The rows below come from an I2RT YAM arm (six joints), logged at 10 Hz.
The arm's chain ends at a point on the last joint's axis. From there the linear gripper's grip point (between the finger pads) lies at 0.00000 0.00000 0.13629 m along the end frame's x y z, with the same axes.
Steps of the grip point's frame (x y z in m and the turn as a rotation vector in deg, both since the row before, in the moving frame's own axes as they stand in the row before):
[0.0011, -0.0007, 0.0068, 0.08, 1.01, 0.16]
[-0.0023, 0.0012, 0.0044, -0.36, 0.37, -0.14]
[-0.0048, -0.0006, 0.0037, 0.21, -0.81, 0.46]
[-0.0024, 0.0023, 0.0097, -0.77, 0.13, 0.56]
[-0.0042, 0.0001, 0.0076, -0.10, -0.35, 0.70]
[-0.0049, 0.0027, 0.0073, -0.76, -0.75, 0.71]
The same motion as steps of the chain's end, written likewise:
[-0.0013, -0.0005, 0.0068, 0.08, 1.01, 0.16]
[-0.0032, 0.0003, 0.0044, -0.36, 0.37, -0.14]
[-0.0029, -0.0001, 0.0037, 0.21, -0.81, 0.46]
[-0.0027, 0.0005, 0.0097, -0.77, 0.13, 0.56]
[-0.0034, -0.0001, 0.0076, -0.10, -0.35, 0.70]
[-0.0031, 0.0009, 0.0073, -0.76, -0.75, 0.71]

